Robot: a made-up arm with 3 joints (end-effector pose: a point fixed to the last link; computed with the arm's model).
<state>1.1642 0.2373 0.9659</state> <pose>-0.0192 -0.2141 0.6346 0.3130 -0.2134 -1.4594</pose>
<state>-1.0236 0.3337 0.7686</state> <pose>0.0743 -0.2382 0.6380 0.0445 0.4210 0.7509</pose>
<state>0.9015 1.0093 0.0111</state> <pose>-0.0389 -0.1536 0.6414 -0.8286 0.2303 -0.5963</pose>
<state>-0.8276 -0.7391 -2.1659</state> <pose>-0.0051 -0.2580 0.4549 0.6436 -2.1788 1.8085</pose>
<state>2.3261 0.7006 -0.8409</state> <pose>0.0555 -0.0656 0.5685 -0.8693 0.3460 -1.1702</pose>
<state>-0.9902 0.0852 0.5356</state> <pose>0.0577 -0.2483 0.6259 0.2714 0.4038 0.9507</pose>
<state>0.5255 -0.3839 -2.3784</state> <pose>-0.0298 -0.2735 0.4678 -1.2245 -1.4960 1.6224</pose>
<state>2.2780 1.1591 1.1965</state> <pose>0.0038 -0.1408 0.6760 0.1829 -0.0806 3.1248</pose>
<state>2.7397 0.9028 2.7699</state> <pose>-0.0136 -0.0278 0.6257 -0.6729 0.7276 1.2214</pose>
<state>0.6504 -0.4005 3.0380</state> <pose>0.0081 -0.3044 0.4930 1.8387 1.3602 -1.9323</pose>
